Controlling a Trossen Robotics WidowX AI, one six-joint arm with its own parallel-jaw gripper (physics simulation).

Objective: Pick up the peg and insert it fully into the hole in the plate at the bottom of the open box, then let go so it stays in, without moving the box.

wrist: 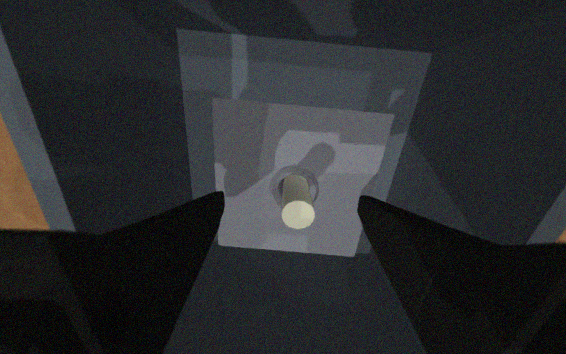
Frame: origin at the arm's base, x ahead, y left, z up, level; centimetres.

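Seen in the pictures: gripper, fingertip midpoint: (291,200).
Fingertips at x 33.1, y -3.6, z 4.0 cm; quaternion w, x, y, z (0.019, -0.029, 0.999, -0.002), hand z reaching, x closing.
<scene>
A point is followed by its place in that frame.
The pale yellow peg (298,202) {x 33.1, y -5.0, z 6.6 cm} stands in the hole (276,189) {x 34.1, y -4.1, z 3.7 cm} of the light grey plate, its round top facing the camera. How deep it sits cannot be told. The plate (330,225) {x 30.5, y -2.0, z 3.6 cm} lies at the bottom of the box, and the peg casts a shadow across it towards the upper right. My gripper (291,200) {x 33.1, y -3.6, z 4.0 cm} is open, one dark finger on each side of the peg with a wide gap between each finger and the peg.
The dark walls of the open box (115,125) {x 41.6, y -7.0, z 4.8 cm} surround the plate on the sides in view. A wooden table surface (17,185) {x 58.3, y 0.9, z -2.2 cm} shows beyond the box's rim at the left edge.
</scene>
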